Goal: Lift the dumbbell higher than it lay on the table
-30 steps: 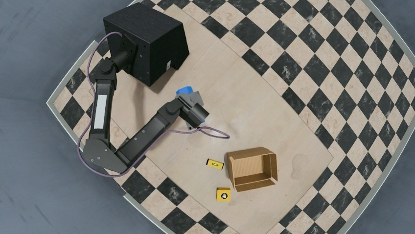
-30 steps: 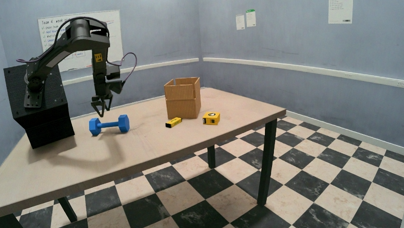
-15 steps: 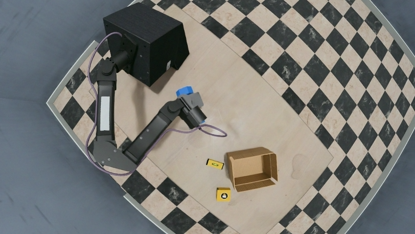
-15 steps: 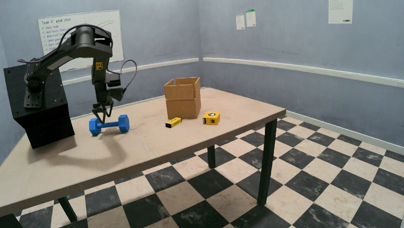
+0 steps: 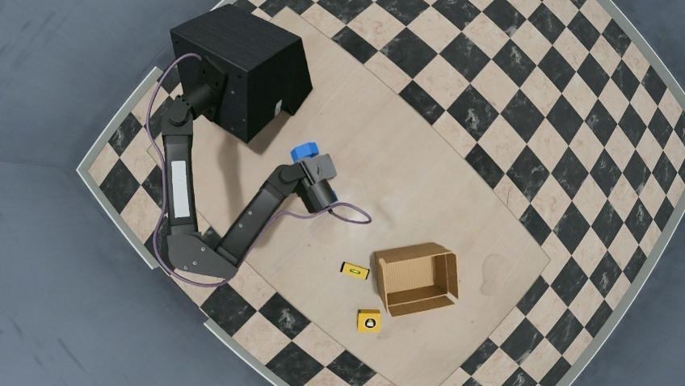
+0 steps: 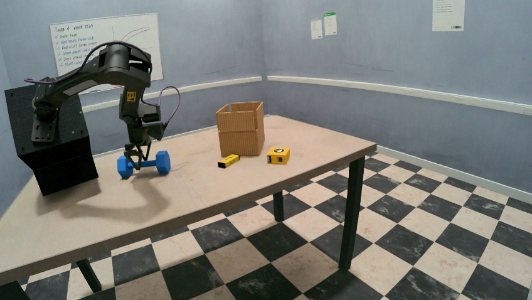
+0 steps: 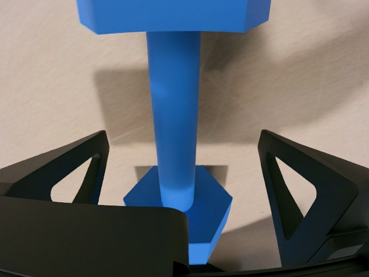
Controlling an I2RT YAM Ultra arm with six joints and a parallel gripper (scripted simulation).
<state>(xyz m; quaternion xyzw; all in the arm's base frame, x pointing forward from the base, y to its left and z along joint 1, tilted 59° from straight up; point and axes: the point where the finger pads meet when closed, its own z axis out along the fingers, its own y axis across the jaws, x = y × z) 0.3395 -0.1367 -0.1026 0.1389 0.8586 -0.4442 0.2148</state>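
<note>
The blue dumbbell is 10 mm below my hand and 10 mm ahead of it. Also, from my hand: small yellow box 450 mm ahead, 230 mm to the right, 20 mm below; then yellow spirit level 300 mm ahead, 130 mm to the right, 30 mm below.
</note>
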